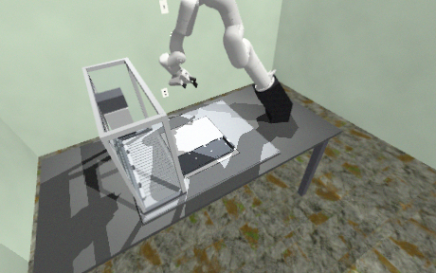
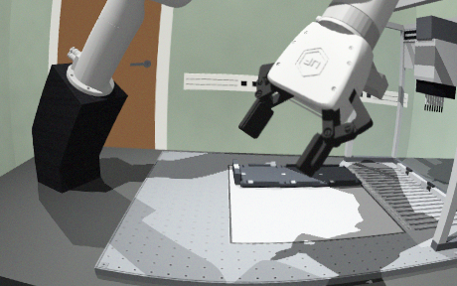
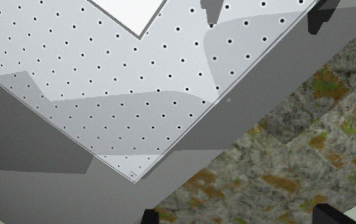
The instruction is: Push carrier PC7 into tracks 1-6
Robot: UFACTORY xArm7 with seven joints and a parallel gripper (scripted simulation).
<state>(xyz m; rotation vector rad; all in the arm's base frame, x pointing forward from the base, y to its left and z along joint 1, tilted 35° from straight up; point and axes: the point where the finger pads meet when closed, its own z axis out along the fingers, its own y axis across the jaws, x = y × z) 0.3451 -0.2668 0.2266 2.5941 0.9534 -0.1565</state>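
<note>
Now: the carrier PC7 46 cm to the left of my hand, 18 cm below it and 11 cm ahead of it. From my hand the other things lie so: pipetting head 46 cm ahead, 36 cm to the left, 15 cm above; frame post 34 cm ahead, 7 cm to the left, 5 cm above.
</note>
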